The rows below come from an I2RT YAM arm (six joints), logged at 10 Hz.
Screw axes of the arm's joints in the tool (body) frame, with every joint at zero. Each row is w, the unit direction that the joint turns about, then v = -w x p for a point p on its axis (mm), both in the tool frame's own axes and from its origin. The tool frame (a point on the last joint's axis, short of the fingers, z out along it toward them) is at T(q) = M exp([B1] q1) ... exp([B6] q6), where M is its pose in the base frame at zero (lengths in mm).
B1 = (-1, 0, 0, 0.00, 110.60, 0.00)
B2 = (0, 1, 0, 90.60, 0.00, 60.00)
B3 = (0, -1, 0, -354.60, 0.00, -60.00)
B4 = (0, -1, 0, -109.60, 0.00, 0.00)
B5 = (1, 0, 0, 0.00, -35.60, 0.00)
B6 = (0, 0, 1, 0.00, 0.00, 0.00)
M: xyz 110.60 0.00 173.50 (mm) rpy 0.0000 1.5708 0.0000 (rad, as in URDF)
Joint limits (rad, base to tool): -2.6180..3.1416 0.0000..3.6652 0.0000..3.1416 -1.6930..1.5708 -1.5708..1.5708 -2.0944..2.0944
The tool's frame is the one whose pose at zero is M.
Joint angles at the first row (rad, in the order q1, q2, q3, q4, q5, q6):
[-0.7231, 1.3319, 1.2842, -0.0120, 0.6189, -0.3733]
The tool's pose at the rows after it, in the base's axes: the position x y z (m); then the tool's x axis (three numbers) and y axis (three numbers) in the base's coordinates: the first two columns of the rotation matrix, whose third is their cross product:
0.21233 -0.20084 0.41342 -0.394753 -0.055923 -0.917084 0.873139 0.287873 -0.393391
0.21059 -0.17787 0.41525 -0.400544 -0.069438 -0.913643 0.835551 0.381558 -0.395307
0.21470 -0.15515 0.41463 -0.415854 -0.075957 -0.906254 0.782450 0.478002 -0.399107
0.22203 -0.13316 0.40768 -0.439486 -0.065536 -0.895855 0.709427 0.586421 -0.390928
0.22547 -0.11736 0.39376 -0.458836 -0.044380 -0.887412 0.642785 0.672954 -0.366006
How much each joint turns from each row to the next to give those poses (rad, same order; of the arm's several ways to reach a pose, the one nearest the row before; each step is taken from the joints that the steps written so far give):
[0.0332, -0.0599, -0.0297, -0.0485, -0.0301, 0.0115]
[0.0557, -0.0580, -0.0161, -0.0751, -0.0423, 0.0114]
[0.0752, -0.0335, -0.0011, -0.0824, -0.0275, 0.0160]
[0.0827, -0.0161, -0.0034, -0.0923, -0.0355, 0.0367]
[0.0557, -0.0186, -0.0363, -0.0561, -0.0461, 0.0434]

